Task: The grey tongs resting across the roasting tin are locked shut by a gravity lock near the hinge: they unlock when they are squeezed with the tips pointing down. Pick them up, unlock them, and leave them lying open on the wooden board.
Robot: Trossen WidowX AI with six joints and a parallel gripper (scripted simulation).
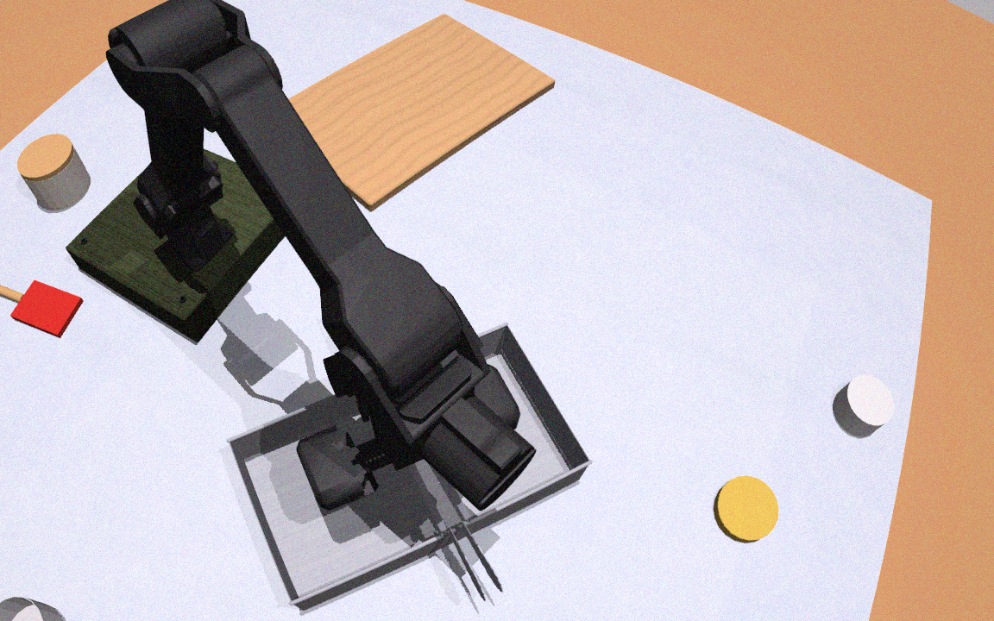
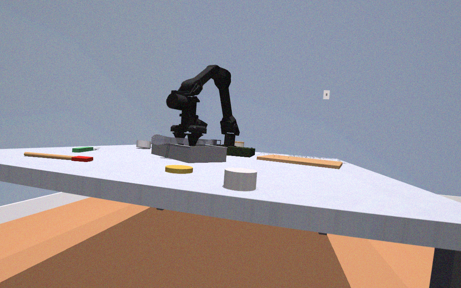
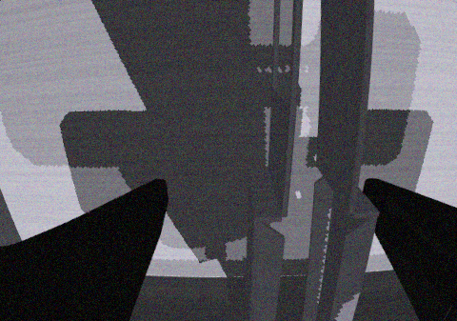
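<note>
My gripper tip is 10 mm past the grey roasting tin. Round my gripper tip: white cylinder (420 mm ahead, 310 mm to the left, 10 mm below); wooden board (460 mm to the left, 300 mm behind, 20 mm below); red spatula (560 mm behind, 90 mm to the right, 20 mm below).
</note>
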